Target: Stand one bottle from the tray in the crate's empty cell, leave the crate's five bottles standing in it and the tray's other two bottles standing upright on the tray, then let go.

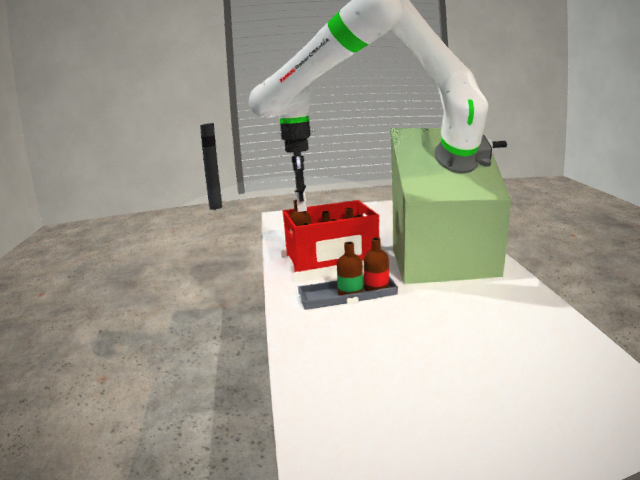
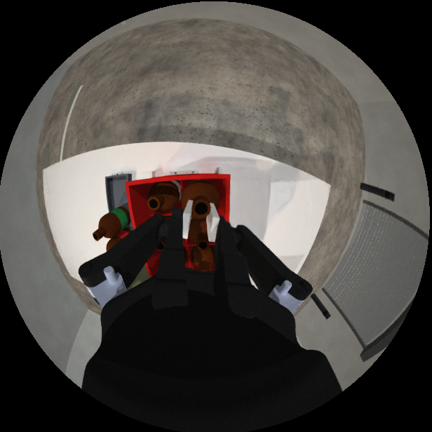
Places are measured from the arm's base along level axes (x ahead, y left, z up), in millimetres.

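Pixels of known places: gripper, fingertip midpoint: (image 1: 302,209); arm's base at its link origin: (image 1: 457,157).
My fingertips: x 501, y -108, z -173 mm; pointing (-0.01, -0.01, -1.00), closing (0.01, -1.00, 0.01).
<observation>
Ahead of a thing's pixels: the offset from my fingertips to its top centre. "spot": to the spot under its first point. Level surfaces: height alone.
My gripper (image 1: 301,202) (image 2: 199,210) points down and is shut on the neck of a brown bottle @[dx +10, dy +1, dz +34 mm] (image 1: 300,218) (image 2: 200,191). The held bottle is upright, its shoulder about level with the rim at the left end of the red crate @[dx -86, dy +26, dz -9 mm] (image 1: 305,250) (image 2: 228,197); its lower part and base are hidden. Other brown bottles stand in the crate, among them one beside the held bottle (image 2: 167,191) and one farther along (image 2: 202,256). A green-labelled bottle @[dx -115, dy +267, dz -24 mm] (image 1: 349,267) (image 2: 119,219) and a red-labelled bottle @[dx -195, dy +254, dz -24 mm] (image 1: 376,262) (image 2: 114,243) stand upright on the grey tray @[spot: dx -18, dy +277, dz -179 mm] (image 1: 317,297) (image 2: 116,192).
The tray lies in front of the crate on the white table @[dz -185 mm] (image 1: 413,372) (image 2: 65,210). A large green block (image 1: 452,237) carrying the arm's base stands right of the crate. A dark post (image 1: 210,170) shows at the left, beyond the table's edge.
</observation>
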